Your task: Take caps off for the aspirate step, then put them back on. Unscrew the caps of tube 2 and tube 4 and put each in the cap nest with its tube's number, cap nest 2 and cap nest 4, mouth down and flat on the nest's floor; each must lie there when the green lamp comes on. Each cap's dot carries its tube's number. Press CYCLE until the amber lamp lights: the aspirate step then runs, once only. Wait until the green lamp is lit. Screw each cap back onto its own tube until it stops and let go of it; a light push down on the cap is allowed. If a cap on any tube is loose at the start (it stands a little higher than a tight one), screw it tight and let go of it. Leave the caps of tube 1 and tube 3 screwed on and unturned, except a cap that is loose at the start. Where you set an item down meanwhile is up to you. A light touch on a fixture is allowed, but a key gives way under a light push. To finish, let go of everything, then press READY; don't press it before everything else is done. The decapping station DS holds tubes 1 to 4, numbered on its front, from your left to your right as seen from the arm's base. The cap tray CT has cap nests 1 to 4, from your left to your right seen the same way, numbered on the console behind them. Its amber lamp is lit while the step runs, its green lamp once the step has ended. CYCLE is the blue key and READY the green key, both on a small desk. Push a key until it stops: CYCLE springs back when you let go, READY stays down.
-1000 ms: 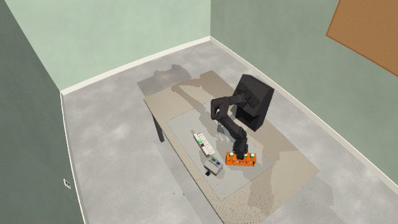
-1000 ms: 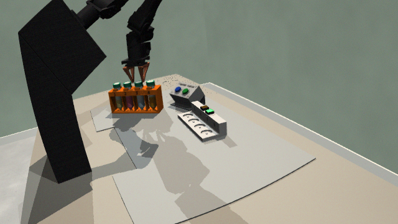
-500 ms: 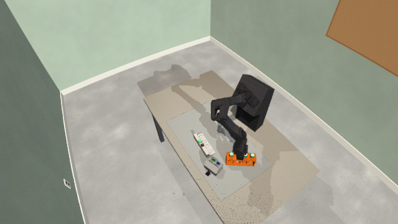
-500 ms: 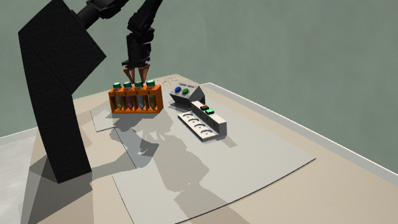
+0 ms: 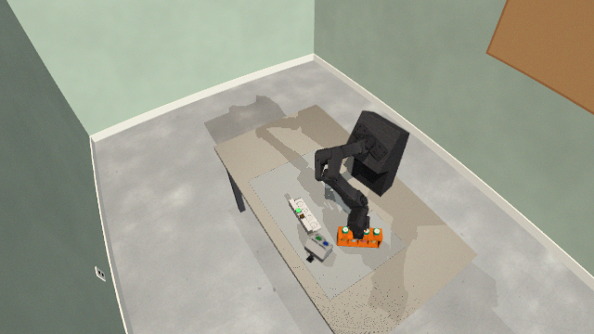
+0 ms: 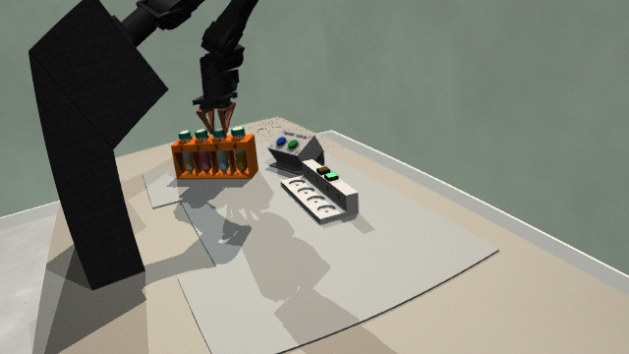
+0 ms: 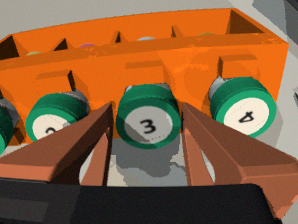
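Now: hand 180 mm short of the green ready key, 40 mm to the left of it and 50 mm above it. From my hand the other things lie so: blue cycle key: 150 mm ahead, 50 mm below; cap 1: 100 mm behind, 40 mm to the left.
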